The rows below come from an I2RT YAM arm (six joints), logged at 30 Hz.
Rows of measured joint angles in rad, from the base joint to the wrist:
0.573 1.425 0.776 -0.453 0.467 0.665
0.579 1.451 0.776 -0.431 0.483 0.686
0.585 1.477 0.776 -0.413 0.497 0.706
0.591 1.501 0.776 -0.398 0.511 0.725
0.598 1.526 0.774 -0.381 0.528 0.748
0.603 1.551 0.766 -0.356 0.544 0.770
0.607 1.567 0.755 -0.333 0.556 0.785
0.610 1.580 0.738 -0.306 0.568 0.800
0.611 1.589 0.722 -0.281 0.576 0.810
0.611 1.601 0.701 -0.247 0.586 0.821
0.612 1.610 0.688 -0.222 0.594 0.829
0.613 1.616 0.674 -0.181 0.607 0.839
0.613 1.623 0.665 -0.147 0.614 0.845
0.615 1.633 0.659 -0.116 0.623 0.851
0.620 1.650 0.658 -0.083 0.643 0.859
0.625 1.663 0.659 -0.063 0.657 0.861
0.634 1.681 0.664 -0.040 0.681 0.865
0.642 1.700 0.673 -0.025 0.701 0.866
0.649 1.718 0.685 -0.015 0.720 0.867
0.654 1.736 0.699 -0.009 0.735 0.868
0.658 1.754 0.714 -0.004 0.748 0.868
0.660 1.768 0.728 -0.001 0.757 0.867
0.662 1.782 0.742 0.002 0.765 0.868
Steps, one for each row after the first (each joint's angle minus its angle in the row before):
0.006 0.026 0.000 0.022 0.016 0.021
0.006 0.026 0.000 0.018 0.014 0.020
0.006 0.024 0.000 0.015 0.014 0.019
0.007 0.025 -0.002 0.017 0.017 0.023
0.005 0.025 -0.008 0.025 0.016 0.022
0.004 0.016 -0.011 0.023 0.012 0.015
0.003 0.013 -0.017 0.027 0.012 0.015
0.001 0.009 -0.016 0.025 0.008 0.010
0.000 0.012 -0.021 0.034 0.010 0.011
0.001 0.009 -0.013 0.025 0.008 0.008
0.001 0.006 -0.014 0.041 0.013 0.010
0.000 0.007 -0.009 0.034 0.007 0.006
0.002 0.010 -0.006 0.031 0.009 0.006
0.005 0.017 -0.001 0.033 0.020 0.008
0.005 0.013 0.001 0.020 0.014 0.002
0.009 0.018 0.005 0.023 0.024 0.004
0.008 0.019 0.009 0.015 0.020 0.001
0.007 0.018 0.012 0.010 0.019 0.001
0.005 0.018 0.014 0.006 0.015 0.001
0.004 0.018 0.015 0.005 0.013 0.000
0.002 0.014 0.014 0.003 0.009 -0.001
0.002 0.014 0.014 0.003 0.008 0.001

